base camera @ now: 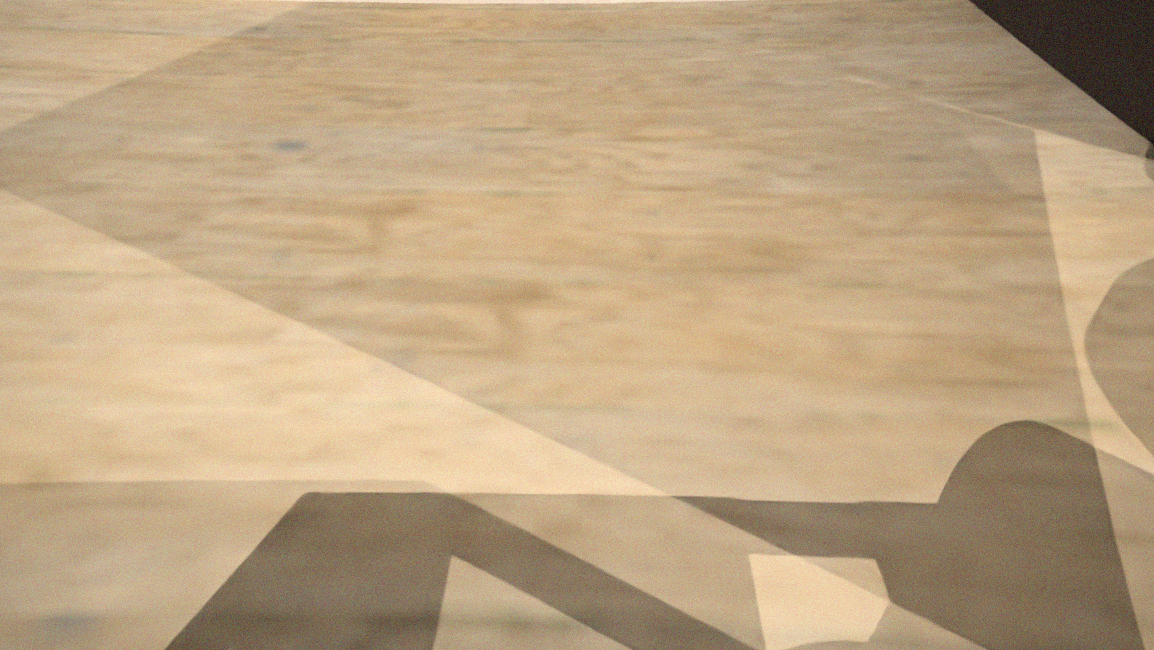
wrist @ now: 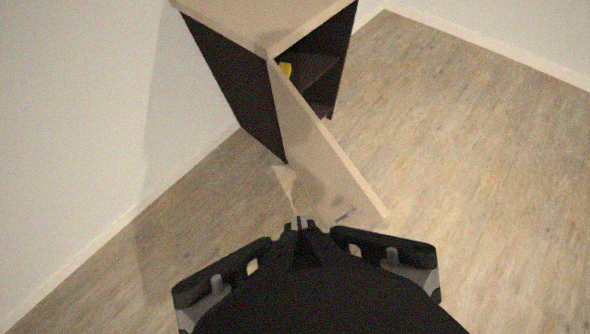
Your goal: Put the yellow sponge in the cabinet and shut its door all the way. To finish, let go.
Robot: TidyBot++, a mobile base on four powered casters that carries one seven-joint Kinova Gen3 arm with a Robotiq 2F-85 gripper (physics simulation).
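Frame: origin at the arm's base, x left, y ahead, z down, level; centimetres.
Where they show: gripper, between the fingertips: (wrist: 299,226).
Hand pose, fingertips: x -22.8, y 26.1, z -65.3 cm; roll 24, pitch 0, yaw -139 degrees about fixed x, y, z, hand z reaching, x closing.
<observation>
After its pixels a point has its place.
The cabinet (wrist: 235,85) @(x -57.0, y 100.9, z -18.0 cm) (base camera: 1082,56) @(x -56.8, y 90.8, z 36.9 cm) has dark sides and a light wooden top; in the wrist view it stands at the top centre, and in the base camera view a dark part of it shows at the top right corner. Its door (wrist: 320,155) @(x -43.3, y 36.0, z -37.3 cm) stands wide open, swung out toward the camera, with a grey handle (wrist: 345,215) @(x -33.8, y 20.7, z -37.2 cm) near its lower outer part. The yellow sponge (wrist: 285,70) @(x -78.6, y 83.9, z -21.7 cm) is inside the cabinet, partly hidden behind the door's edge. My gripper (wrist: 299,226) @(x -22.8, y 26.1, z -65.3 cm) is shut and empty, on the outer-face side of the door; whether it touches the door is unclear.
A pale wall (wrist: 75,100) @(x -1.1, y 128.0, z -36.1 cm) runs along the left, behind the cabinet, and another wall (wrist: 500,30) @(x -302.2, y -3.4, z 22.5 cm) is at the upper right. Wooden floor (wrist: 475,175) @(x -140.0, y -44.3, z 39.6 cm) (base camera: 565,282) @(x 2.4, y 52.8, z 39.7 cm) lies around the cabinet. Shadows of the robot fall across the floor in the base camera view.
</observation>
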